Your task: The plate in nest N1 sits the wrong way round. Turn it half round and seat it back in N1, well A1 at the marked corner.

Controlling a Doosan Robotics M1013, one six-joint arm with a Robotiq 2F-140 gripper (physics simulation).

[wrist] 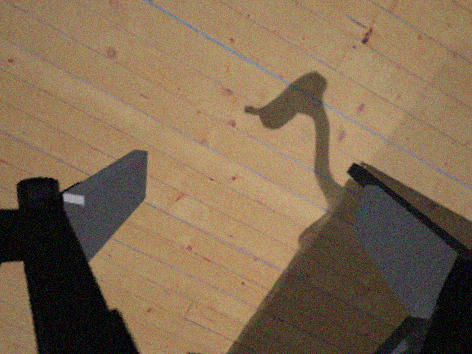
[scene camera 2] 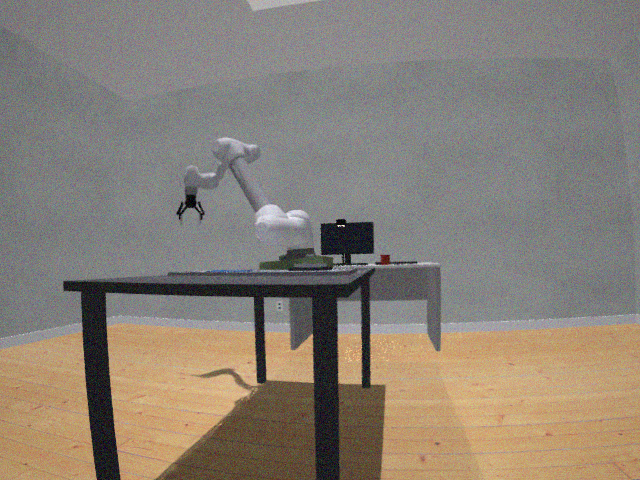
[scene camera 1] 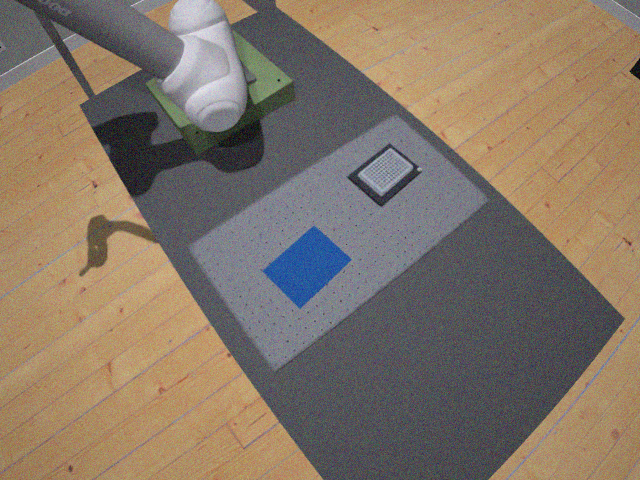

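A pale plate [scene camera 1: 386, 171] with a grid of wells sits in a dark nest [scene camera 1: 381, 200] towards the back right of the grey board in scene camera 1. A small light mark [scene camera 1: 419, 169] shows at the nest's right corner. Which corner holds well A1 is too small to tell. My gripper [scene camera 2: 191, 221] [wrist: 252, 191] is open and empty. In scene camera 2 it points down, high up and left of the robot's base; the wrist view shows the wooden floor between its fingers. The plate cannot be made out in scene camera 2 or the wrist view.
A blue rectangle [scene camera 1: 307, 267] lies on the perforated grey board [scene camera 1: 232, 248], on the dark table [scene camera 1: 413, 361] [scene camera 2: 206, 287]. The arm stands on a green base [scene camera 1: 276, 90] [scene camera 2: 268, 264]. Behind is a desk [scene camera 2: 403, 281] with a monitor [scene camera 2: 346, 237] and a red cup [scene camera 2: 385, 259].
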